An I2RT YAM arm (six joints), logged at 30 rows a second.
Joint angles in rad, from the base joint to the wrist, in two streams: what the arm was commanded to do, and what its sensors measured. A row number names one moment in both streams.
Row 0, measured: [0.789 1.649 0.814 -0.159 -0.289 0.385]
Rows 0 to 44, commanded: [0.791 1.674 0.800 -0.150 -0.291 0.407]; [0.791 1.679 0.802 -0.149 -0.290 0.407]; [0.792 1.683 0.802 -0.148 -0.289 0.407]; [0.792 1.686 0.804 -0.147 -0.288 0.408]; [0.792 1.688 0.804 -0.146 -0.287 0.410]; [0.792 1.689 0.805 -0.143 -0.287 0.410]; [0.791 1.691 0.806 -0.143 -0.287 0.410]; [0.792 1.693 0.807 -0.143 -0.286 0.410]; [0.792 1.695 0.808 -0.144 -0.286 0.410]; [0.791 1.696 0.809 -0.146 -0.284 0.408]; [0.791 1.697 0.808 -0.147 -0.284 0.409]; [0.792 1.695 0.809 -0.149 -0.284 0.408]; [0.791 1.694 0.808 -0.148 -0.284 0.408]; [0.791 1.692 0.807 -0.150 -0.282 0.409]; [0.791 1.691 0.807 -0.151 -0.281 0.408]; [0.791 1.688 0.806 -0.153 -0.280 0.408]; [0.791 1.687 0.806 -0.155 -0.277 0.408]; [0.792 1.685 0.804 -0.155 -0.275 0.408]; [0.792 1.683 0.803 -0.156 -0.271 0.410]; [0.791 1.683 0.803 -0.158 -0.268 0.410]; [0.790 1.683 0.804 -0.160 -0.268 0.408]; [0.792 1.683 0.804 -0.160 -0.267 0.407]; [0.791 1.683 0.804 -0.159 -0.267 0.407]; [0.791 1.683 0.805 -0.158 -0.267 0.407]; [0.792 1.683 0.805 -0.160 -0.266 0.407]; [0.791 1.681 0.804 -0.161 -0.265 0.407]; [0.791 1.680 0.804 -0.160 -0.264 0.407]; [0.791 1.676 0.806 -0.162 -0.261 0.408]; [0.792 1.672 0.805 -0.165 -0.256 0.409]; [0.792 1.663 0.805 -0.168 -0.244 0.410]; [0.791 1.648 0.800 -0.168 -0.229 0.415]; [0.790 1.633 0.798 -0.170 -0.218 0.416]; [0.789 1.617 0.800 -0.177 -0.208 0.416]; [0.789 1.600 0.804 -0.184 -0.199 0.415]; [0.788 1.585 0.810 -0.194 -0.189 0.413]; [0.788 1.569 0.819 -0.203 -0.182 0.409]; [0.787 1.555 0.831 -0.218 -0.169 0.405]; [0.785 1.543 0.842 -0.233 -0.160 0.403]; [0.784 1.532 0.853 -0.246 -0.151 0.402]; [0.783 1.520 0.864 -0.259 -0.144 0.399]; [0.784 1.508 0.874 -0.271 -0.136 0.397]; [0.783 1.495 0.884 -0.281 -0.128 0.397]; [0.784 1.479 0.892 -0.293 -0.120 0.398]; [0.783 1.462 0.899 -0.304 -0.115 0.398]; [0.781 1.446 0.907 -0.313 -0.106 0.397]
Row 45, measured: [0.784 1.477 0.887 -0.271 -0.150 0.402]
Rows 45 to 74, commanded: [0.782 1.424 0.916 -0.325 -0.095 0.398]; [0.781 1.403 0.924 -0.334 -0.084 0.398]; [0.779 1.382 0.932 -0.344 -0.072 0.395]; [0.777 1.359 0.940 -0.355 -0.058 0.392]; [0.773 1.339 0.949 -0.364 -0.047 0.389]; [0.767 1.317 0.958 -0.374 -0.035 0.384]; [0.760 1.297 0.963 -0.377 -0.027 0.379]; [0.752 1.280 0.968 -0.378 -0.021 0.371]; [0.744 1.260 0.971 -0.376 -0.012 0.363]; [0.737 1.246 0.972 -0.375 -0.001 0.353]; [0.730 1.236 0.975 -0.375 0.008 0.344]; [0.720 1.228 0.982 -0.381 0.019 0.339]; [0.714 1.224 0.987 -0.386 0.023 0.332]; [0.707 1.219 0.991 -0.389 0.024 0.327]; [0.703 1.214 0.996 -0.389 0.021 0.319]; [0.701 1.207 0.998 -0.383 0.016 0.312]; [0.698 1.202 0.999 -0.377 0.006 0.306]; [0.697 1.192 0.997 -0.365 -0.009 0.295]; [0.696 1.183 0.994 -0.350 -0.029 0.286]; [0.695 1.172 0.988 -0.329 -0.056 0.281]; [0.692 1.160 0.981 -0.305 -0.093 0.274]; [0.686 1.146 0.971 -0.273 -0.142 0.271]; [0.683 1.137 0.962 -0.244 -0.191 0.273]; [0.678 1.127 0.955 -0.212 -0.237 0.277]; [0.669 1.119 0.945 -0.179 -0.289 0.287]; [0.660 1.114 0.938 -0.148 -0.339 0.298]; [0.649 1.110 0.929 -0.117 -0.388 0.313]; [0.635 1.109 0.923 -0.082 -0.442 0.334]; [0.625 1.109 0.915 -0.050 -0.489 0.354]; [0.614 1.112 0.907 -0.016 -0.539 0.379]
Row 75, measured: [0.632 1.114 0.919 -0.169 -0.341 0.316]
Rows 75 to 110, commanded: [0.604 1.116 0.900 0.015 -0.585 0.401]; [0.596 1.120 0.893 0.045 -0.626 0.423]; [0.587 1.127 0.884 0.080 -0.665 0.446]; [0.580 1.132 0.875 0.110 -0.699 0.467]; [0.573 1.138 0.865 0.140 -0.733 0.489]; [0.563 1.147 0.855 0.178 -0.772 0.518]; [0.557 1.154 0.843 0.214 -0.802 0.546]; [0.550 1.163 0.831 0.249 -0.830 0.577]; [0.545 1.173 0.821 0.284 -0.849 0.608]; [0.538 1.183 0.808 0.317 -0.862 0.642]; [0.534 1.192 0.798 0.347 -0.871 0.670]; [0.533 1.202 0.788 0.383 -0.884 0.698]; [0.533 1.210 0.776 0.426 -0.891 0.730]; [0.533 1.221 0.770 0.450 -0.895 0.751]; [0.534 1.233 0.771 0.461 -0.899 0.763]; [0.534 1.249 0.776 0.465 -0.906 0.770]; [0.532 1.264 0.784 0.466 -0.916 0.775]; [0.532 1.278 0.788 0.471 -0.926 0.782]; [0.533 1.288 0.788 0.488 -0.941 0.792]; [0.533 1.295 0.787 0.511 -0.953 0.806]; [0.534 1.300 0.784 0.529 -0.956 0.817]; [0.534 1.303 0.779 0.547 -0.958 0.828]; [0.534 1.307 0.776 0.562 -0.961 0.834]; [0.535 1.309 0.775 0.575 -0.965 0.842]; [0.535 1.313 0.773 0.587 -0.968 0.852]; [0.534 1.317 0.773 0.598 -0.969 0.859]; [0.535 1.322 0.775 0.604 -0.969 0.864]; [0.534 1.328 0.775 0.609 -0.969 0.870]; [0.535 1.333 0.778 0.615 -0.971 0.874]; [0.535 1.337 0.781 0.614 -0.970 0.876]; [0.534 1.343 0.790 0.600 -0.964 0.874]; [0.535 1.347 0.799 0.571 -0.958 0.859]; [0.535 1.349 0.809 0.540 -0.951 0.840]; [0.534 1.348 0.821 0.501 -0.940 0.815]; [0.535 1.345 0.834 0.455 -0.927 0.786]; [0.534 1.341 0.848 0.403 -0.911 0.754]
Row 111, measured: [0.535 1.347 0.817 0.490 -0.937 0.828]
